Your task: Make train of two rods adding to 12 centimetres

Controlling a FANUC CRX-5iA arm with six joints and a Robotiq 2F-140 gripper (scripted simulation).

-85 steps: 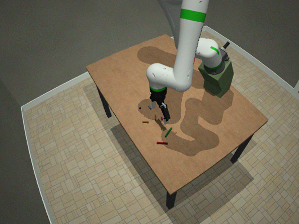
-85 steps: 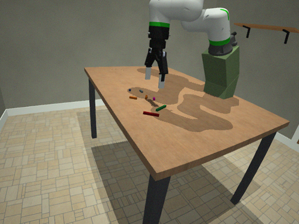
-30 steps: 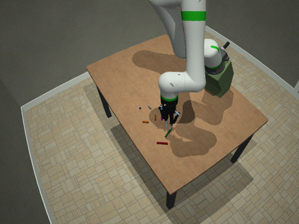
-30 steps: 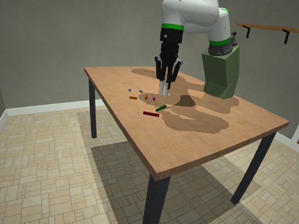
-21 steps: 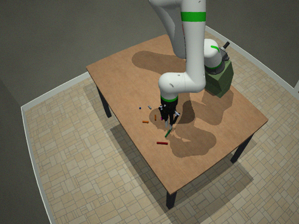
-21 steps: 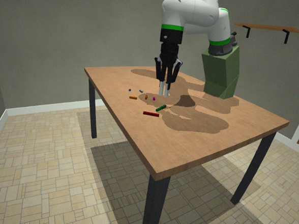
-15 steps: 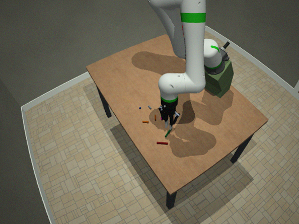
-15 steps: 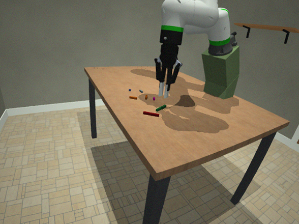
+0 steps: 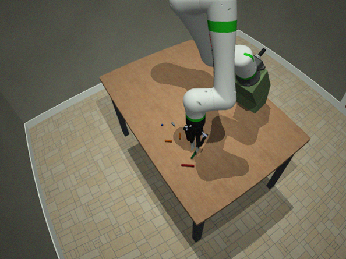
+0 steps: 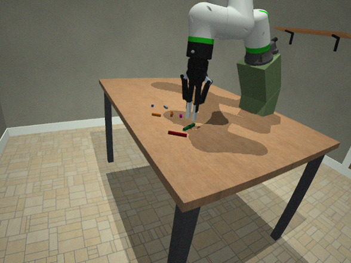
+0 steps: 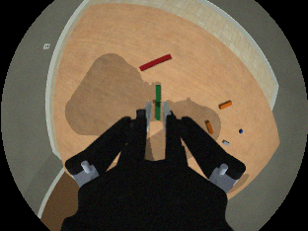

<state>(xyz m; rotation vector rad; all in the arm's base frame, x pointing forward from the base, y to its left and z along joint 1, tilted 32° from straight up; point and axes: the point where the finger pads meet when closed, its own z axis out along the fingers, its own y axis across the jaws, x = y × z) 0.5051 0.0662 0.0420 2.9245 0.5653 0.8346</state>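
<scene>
Right now the green rod is 7 cm below my hand. Also, from my hand: red rod (8 cm ahead, 7 cm below, 4 cm to the left); grey rod (25 cm to the right, 7 cm below, 3 cm behind); magenta rod (12 cm to the right, 7 cm below, 3 cm behind).
</scene>
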